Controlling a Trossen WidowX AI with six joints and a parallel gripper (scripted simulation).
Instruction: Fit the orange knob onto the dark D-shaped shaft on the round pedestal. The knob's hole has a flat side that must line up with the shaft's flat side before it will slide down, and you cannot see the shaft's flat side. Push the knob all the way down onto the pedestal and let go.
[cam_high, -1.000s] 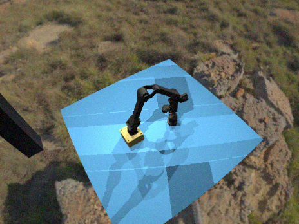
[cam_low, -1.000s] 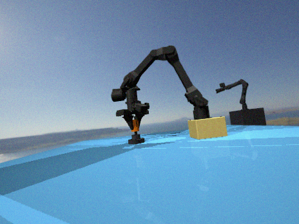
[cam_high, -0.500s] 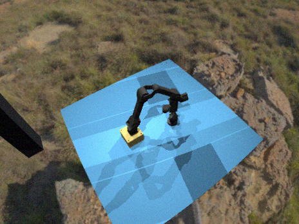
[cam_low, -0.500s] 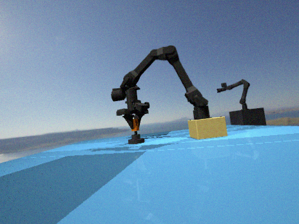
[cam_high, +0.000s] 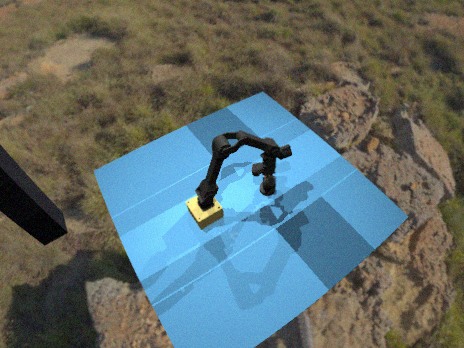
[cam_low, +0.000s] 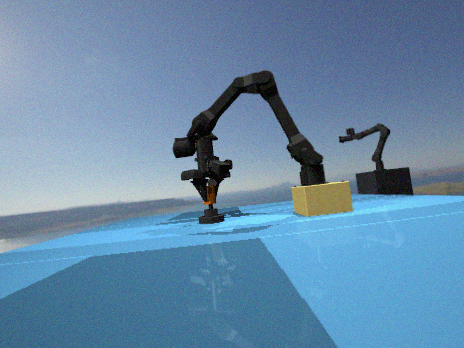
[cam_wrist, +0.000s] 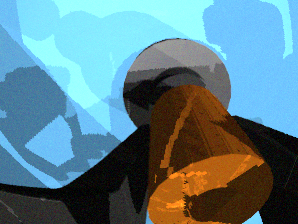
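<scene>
Now: the orange knob 2 cm above my gripper tip. Also, from my gripper tip: pedestal (4 cm below).
</scene>
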